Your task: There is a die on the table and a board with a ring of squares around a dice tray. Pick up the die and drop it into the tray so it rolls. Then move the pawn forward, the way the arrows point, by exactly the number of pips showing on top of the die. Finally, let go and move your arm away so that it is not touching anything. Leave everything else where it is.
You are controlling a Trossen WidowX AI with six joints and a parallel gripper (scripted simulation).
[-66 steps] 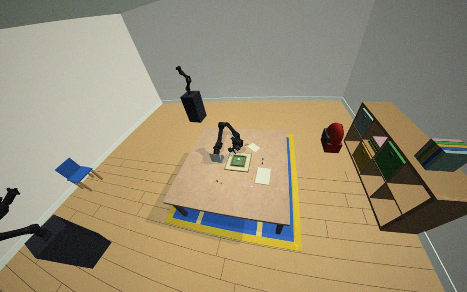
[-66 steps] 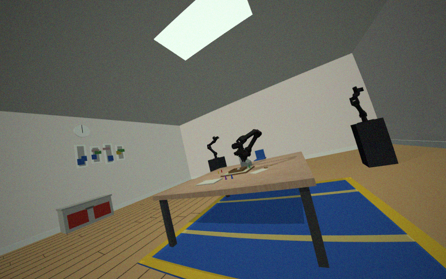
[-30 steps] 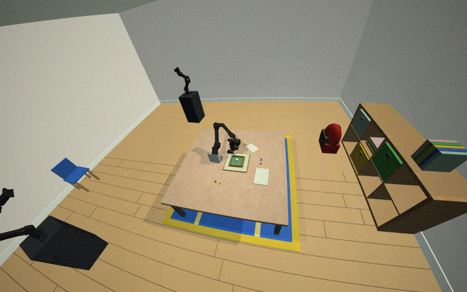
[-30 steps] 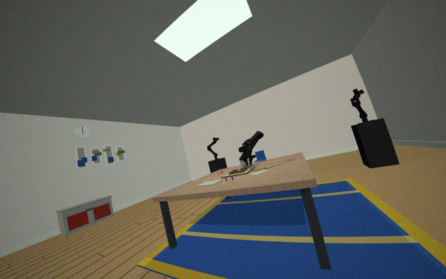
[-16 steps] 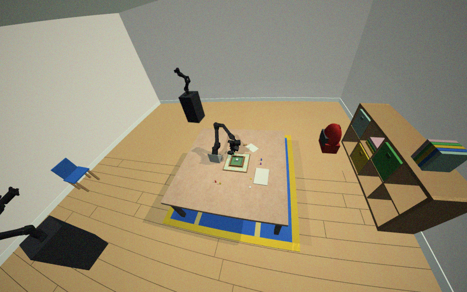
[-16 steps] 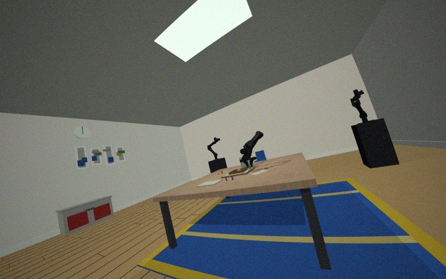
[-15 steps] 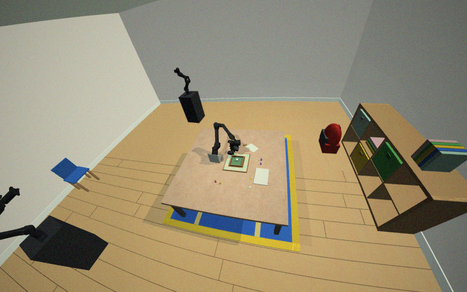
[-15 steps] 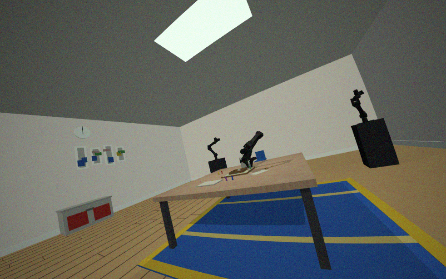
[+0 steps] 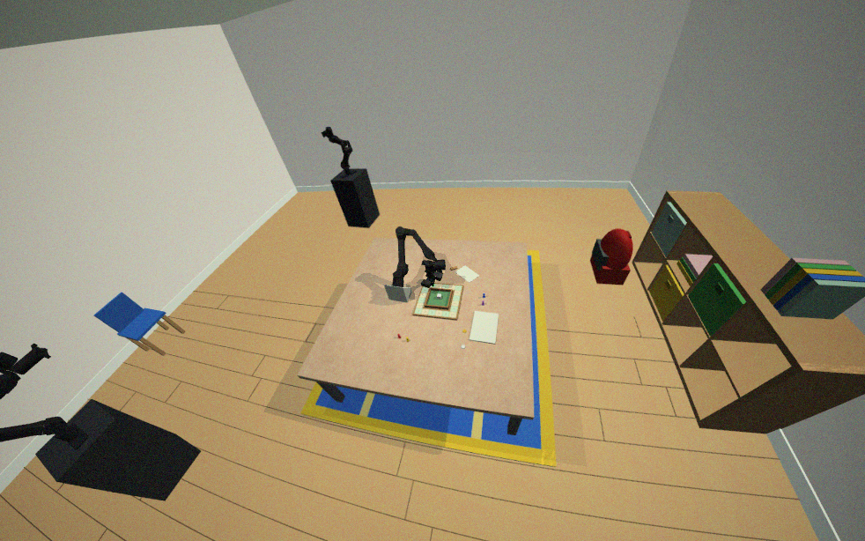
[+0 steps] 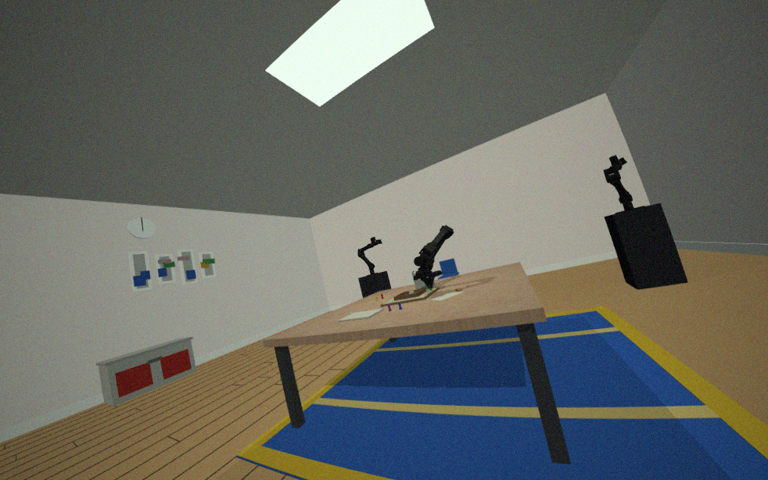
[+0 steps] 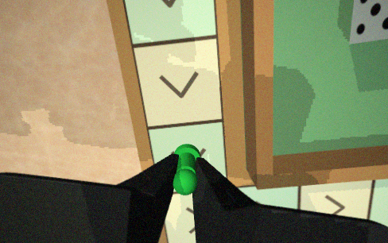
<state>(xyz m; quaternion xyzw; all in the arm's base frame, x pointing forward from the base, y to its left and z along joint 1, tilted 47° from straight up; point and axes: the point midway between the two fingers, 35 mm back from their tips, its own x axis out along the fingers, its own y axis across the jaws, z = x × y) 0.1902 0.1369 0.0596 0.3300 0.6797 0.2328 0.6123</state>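
Now: the green felt dice tray 80 mm ahead of my gripper tip, 110 mm to the right of it and 10 mm below it. From my gripper tip the other things lie so: green pawn: 10 mm above; then white die: 80 mm ahead, 90 mm to the right, 10 mm above.
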